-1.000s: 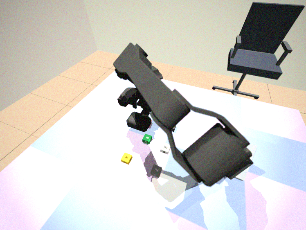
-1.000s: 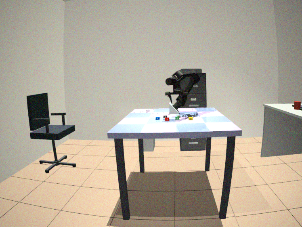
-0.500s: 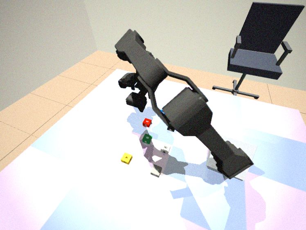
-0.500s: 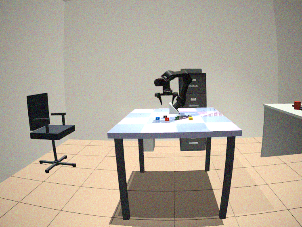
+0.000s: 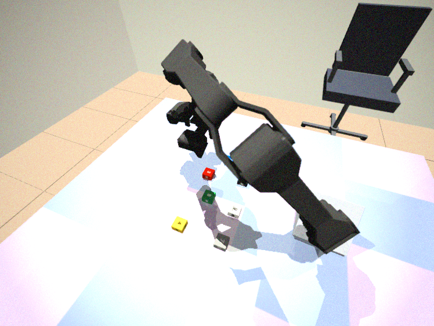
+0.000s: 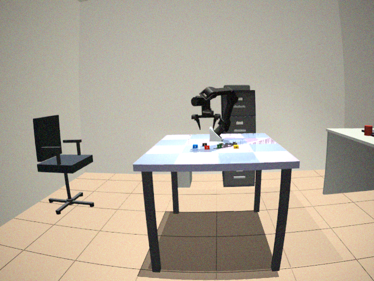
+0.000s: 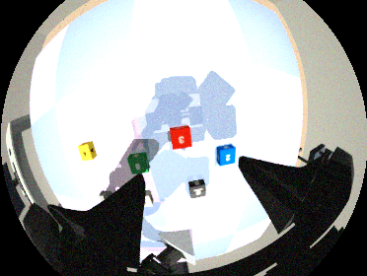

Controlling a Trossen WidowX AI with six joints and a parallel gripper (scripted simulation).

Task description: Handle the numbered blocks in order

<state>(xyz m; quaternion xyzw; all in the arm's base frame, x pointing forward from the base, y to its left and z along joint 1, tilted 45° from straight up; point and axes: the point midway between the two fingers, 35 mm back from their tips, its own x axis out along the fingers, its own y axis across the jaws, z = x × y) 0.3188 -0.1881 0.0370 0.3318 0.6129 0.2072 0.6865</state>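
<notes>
Right now the blue block is 6 cm behind my gripper tip, 7 cm to the right of it and 12 cm below it. From my gripper tip the other things lie so: green block (3 cm behind, 9 cm to the left, 12 cm below); black block (12 cm behind, 12 cm below); red block (1 cm behind, 12 cm below).
</notes>
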